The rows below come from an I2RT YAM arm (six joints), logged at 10 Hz.
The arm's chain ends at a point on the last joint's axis. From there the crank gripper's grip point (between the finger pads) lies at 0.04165 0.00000 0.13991 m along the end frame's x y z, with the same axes.
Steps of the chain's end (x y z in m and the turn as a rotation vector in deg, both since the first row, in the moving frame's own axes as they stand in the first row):
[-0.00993, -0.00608, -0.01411, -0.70, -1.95, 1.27]
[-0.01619, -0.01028, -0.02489, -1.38, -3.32, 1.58]
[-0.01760, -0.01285, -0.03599, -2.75, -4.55, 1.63]
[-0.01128, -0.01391, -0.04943, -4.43, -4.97, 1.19]
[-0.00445, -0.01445, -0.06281, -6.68, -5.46, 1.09]
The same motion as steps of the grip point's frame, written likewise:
[-0.01474, -0.00349, -0.01279, -0.70, -1.95, 1.27]
[-0.02442, -0.00585, -0.02277, -1.38, -3.32, 1.58]
[-0.02894, -0.00504, -0.03332, -2.75, -4.55, 1.63]
[-0.02367, -0.00224, -0.04680, -4.43, -4.97, 1.19]
[-0.01808, 0.00269, -0.06049, -6.68, -5.46, 1.09]

